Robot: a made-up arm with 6 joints.
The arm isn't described. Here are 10 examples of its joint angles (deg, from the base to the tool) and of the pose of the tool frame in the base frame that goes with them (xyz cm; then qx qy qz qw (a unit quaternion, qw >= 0)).
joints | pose
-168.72 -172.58 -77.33 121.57 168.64 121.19 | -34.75 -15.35 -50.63 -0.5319 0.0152 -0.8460 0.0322
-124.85 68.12 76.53 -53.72 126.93 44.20 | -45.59 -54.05 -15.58 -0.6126 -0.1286 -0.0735 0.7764
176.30 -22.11 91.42 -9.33 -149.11 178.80 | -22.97 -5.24 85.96 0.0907 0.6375 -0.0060 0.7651
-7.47 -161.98 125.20 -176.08 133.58 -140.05 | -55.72 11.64 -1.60 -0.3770 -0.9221 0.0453 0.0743
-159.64 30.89 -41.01 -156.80 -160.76 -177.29 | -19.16 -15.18 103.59 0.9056 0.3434 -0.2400 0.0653
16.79 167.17 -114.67 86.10 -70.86 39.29 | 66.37 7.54 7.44 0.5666 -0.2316 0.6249 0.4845
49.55 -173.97 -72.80 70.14 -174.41 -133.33 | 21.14 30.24 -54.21 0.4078 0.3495 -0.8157 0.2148
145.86 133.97 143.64 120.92 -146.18 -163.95 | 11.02 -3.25 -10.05 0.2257 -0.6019 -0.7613 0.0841
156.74 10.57 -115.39 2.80 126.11 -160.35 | 39.55 -23.44 63.91 -0.0470 -0.1799 -0.0414 0.9817
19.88 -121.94 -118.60 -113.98 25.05 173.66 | 27.27 7.90 -49.93 0.3658 0.7170 0.2320 0.5462
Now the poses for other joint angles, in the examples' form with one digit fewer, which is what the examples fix.
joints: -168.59 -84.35 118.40 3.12 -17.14 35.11
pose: 10.2 -2.9 88.6 0.141 -0.042 -0.899 0.413
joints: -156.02 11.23 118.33 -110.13 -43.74 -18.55
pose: -53.6 -42.5 10.9 -0.067 -0.904 0.421 0.028
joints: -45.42 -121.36 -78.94 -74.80 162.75 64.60
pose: -20.0 20.3 -56.7 -0.219 -0.133 0.724 0.640
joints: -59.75 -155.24 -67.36 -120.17 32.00 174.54
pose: 15.4 -32.6 -87.3 0.756 0.387 -0.244 0.467
